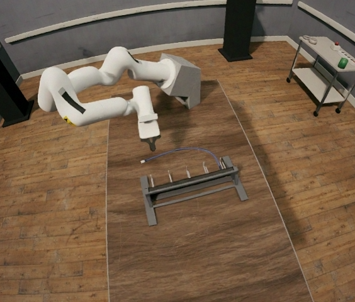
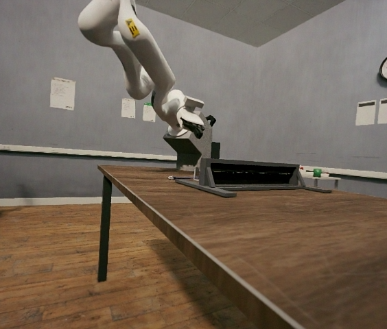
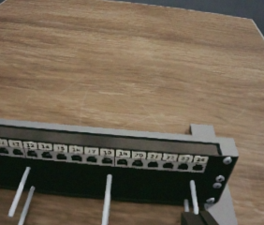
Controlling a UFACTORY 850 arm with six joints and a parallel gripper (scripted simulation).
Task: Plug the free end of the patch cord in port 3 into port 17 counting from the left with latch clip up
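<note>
My gripper is now 190 mm above the white plug, 80 mm to the left of it and 70 mm past it.
</note>
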